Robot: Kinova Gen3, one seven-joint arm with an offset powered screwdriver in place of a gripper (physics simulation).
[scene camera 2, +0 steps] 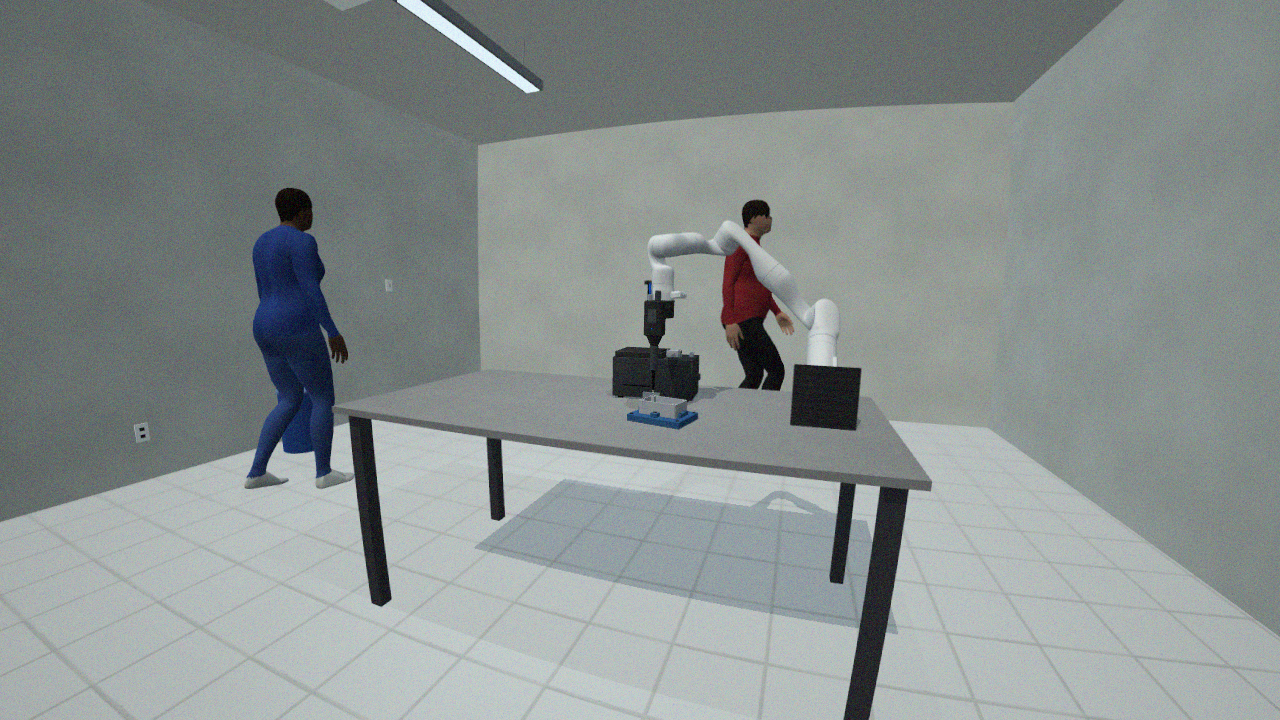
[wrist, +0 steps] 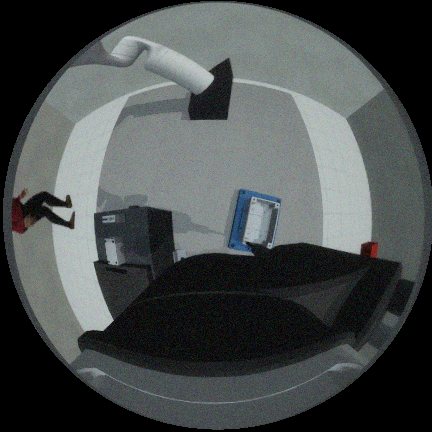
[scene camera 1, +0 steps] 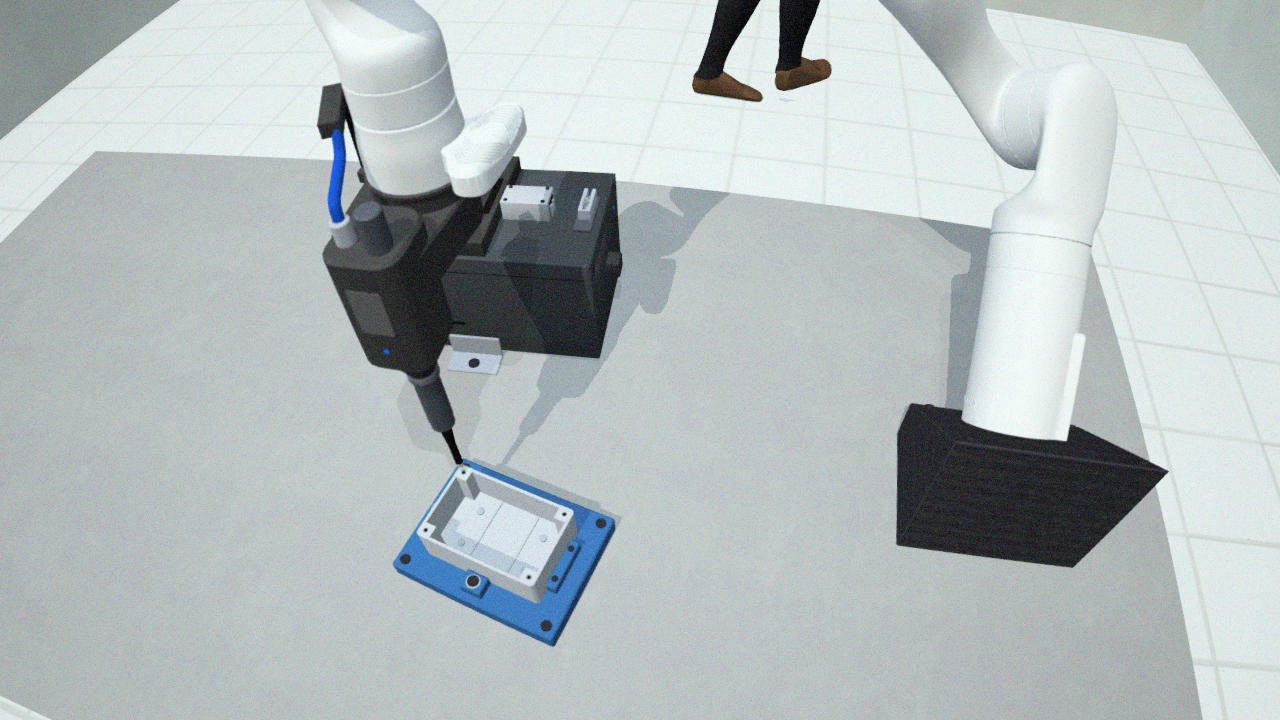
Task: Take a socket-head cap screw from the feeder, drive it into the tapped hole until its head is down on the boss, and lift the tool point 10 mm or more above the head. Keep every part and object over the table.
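A blue fixture plate and a black feeder can be seen in the pictures.
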